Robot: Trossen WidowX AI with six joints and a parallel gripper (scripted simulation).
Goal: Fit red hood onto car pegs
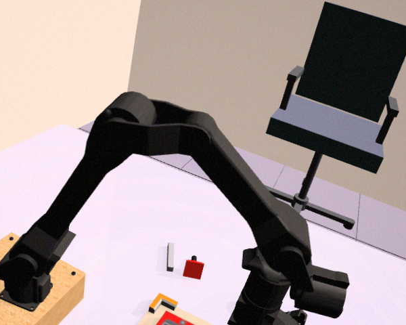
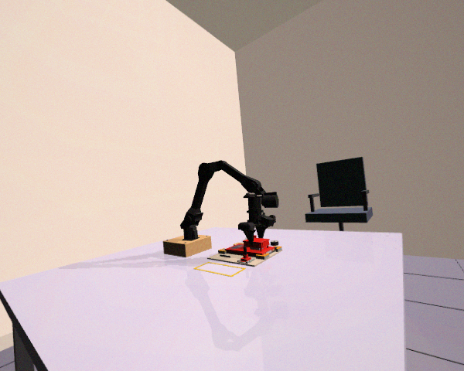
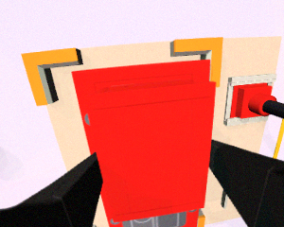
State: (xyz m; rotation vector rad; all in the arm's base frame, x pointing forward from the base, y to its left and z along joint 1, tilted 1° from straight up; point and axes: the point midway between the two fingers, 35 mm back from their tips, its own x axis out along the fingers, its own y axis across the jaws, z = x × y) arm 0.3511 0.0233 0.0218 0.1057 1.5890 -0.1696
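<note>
Right now the red hood is 10 mm above my gripper tip. From my gripper tip the other things lie so: beige jig plate: 40 mm below, 40 mm behind; black wheel: 170 mm to the left, 40 mm below, 20 mm ahead; grey bar: 240 mm to the left, 170 mm behind, 40 mm below.
</note>
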